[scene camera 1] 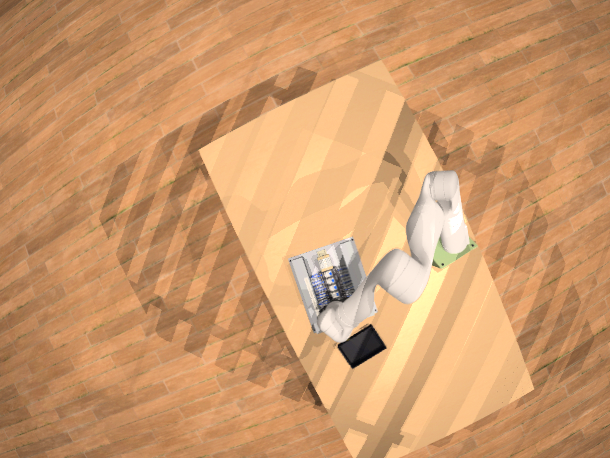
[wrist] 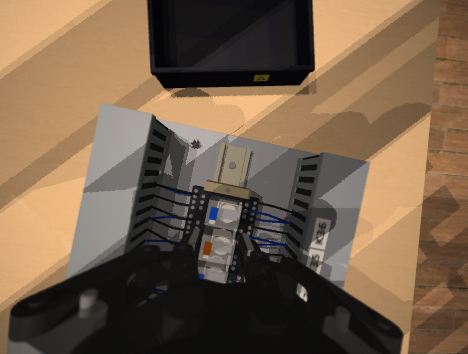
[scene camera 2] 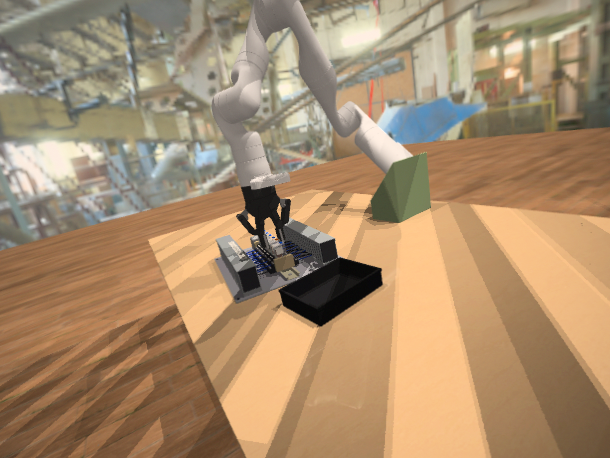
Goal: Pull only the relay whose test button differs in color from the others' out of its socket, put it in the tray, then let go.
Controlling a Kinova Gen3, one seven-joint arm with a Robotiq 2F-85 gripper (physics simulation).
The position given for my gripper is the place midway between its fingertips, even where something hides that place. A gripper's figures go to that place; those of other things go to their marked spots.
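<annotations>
The grey panel (wrist: 271, 169) lies 0.22 m from the lens, and my own gripper (wrist: 219, 241) is 0.17 m from the lens.
</annotations>
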